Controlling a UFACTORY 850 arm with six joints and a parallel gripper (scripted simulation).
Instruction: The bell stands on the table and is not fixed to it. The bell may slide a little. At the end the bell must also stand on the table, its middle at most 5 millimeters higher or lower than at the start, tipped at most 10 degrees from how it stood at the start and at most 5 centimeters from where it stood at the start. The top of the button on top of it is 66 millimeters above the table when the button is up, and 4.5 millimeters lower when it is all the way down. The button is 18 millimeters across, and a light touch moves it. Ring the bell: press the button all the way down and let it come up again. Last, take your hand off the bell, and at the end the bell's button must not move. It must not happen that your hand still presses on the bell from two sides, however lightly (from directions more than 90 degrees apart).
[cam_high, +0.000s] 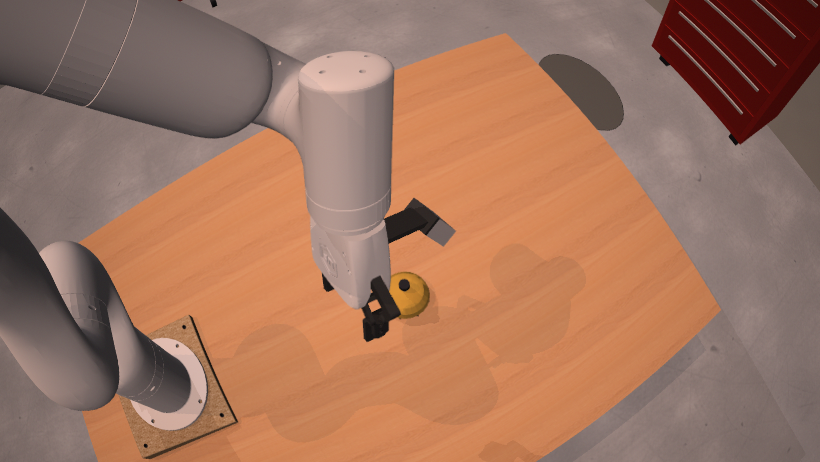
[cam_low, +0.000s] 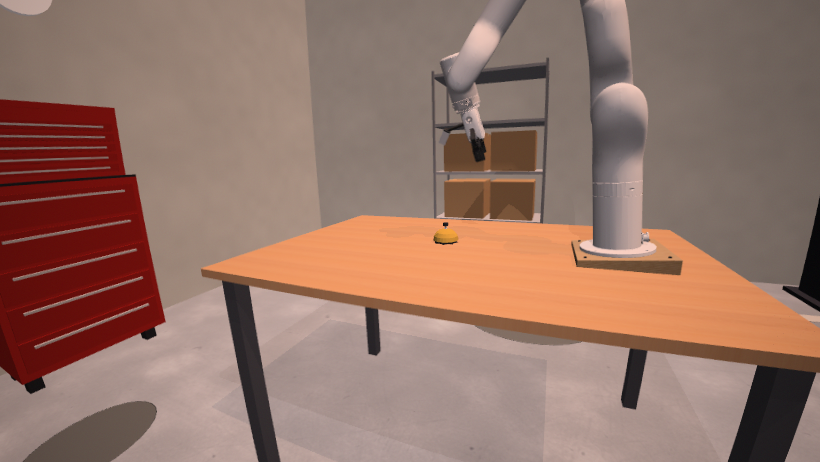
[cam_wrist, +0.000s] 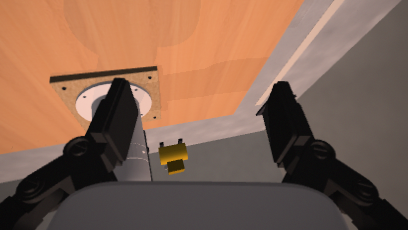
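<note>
Now: hand 10 cm short of the button, 7 cm to the right of it and 23 cm above it. Round my hand: yellow bell 10 cm ahead, 7 cm to the left, 25 cm below.
</note>
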